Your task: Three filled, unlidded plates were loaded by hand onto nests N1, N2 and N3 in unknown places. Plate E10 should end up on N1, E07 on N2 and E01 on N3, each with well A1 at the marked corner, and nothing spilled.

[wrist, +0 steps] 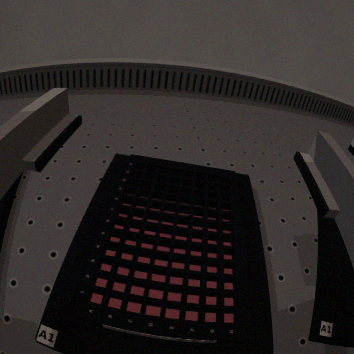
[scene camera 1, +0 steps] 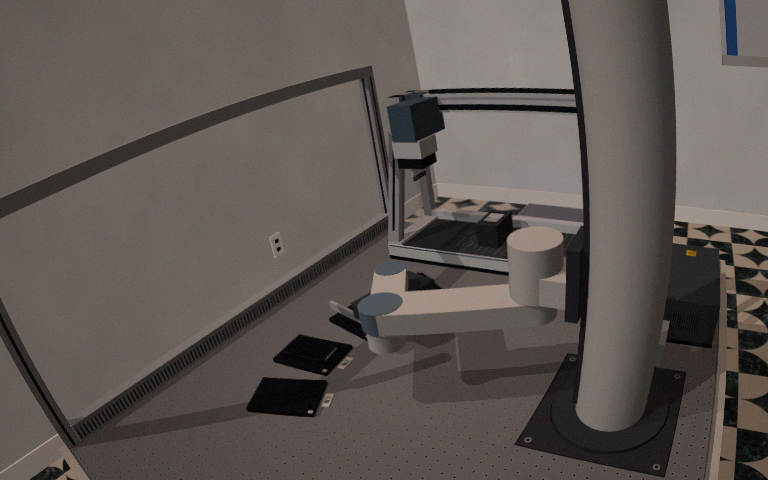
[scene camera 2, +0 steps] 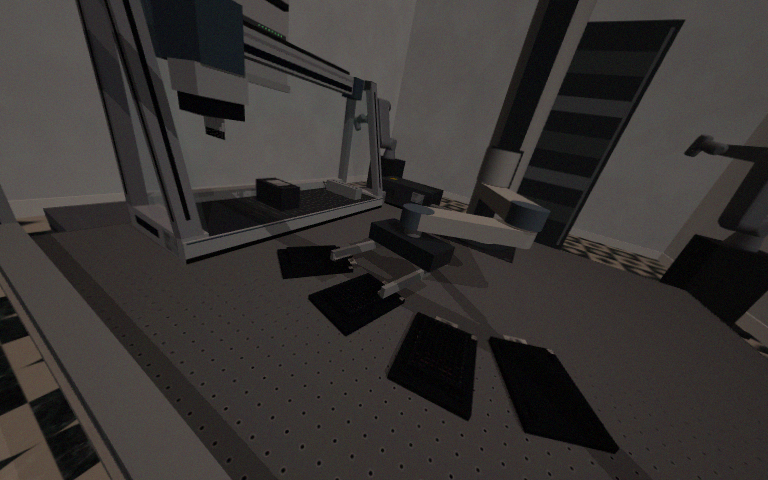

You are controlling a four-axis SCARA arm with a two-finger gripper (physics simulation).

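Where they show: gripper, between the fingertips: [wrist: 192, 118] [scene camera 1: 353, 292] [scene camera 2: 354, 272]; arm's base, origin of its link: [scene camera 1: 609, 411].
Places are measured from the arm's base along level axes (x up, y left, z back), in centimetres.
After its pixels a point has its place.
My gripper [scene camera 2: 357, 274] @[x 9.3, y -12.0, z -71.7 cm] [wrist: 192, 118] @[x 9.3, y -12.0, z -71.7 cm] is open and empty, its fingers apart above a dark plate [scene camera 2: 355, 300] @[x 3.9, y -10.5, z -72.3 cm] [wrist: 162, 260] @[x 3.2, y -10.7, z -67.5 cm] with pinkish-red wells. That plate's A1 label is at the lower left in the wrist view; its code is unreadable. Toward the gantry sits another dark plate on its nest [scene camera 2: 294, 271] @[x 2.6, y -27.2, z -72.4 cm], with an A1 label [wrist: 326, 328] @[x 2.5, y -19.9, z -61.3 cm] in the wrist view. A third plate [scene camera 1: 311, 350] @[x 3.9, y 7.8, z -70.6 cm] [scene camera 2: 436, 362] @[x 3.8, y 7.5, z -75.3 cm] with reddish wells rests on a black nest. The flat black nest [scene camera 1: 288, 396] @[x 2.5, y 23.0, z -64.6 cm] [scene camera 2: 552, 390] @[x 2.5, y 24.3, z -66.4 cm] at the end bears no visible plate. The nest cards are too small to read. In scene camera 1 the arm hides most of my gripper.
A gantry machine [scene camera 1: 447, 260] @[x 3.5, y -45.0, z -63.8 cm] [scene camera 2: 226, 246] @[x 3.0, y -45.0, z -76.8 cm] with a black box [scene camera 1: 494, 229] @[x 12.1, y -51.5, z -50.4 cm] [scene camera 2: 277, 194] @[x 11.0, y -53.3, z -56.5 cm] on its deck stands beyond the nests. The arm's column [scene camera 1: 628, 198] @[x 46.9, y 7.5, z 0.5 cm] stands on a dark base plate. A slotted strip [scene camera 1: 237, 323] @[x 3.6, y 8.0, z -100.3 cm] [wrist: 165, 78] @[x 3.3, y -13.7, z -100.4 cm] runs along the wall side.
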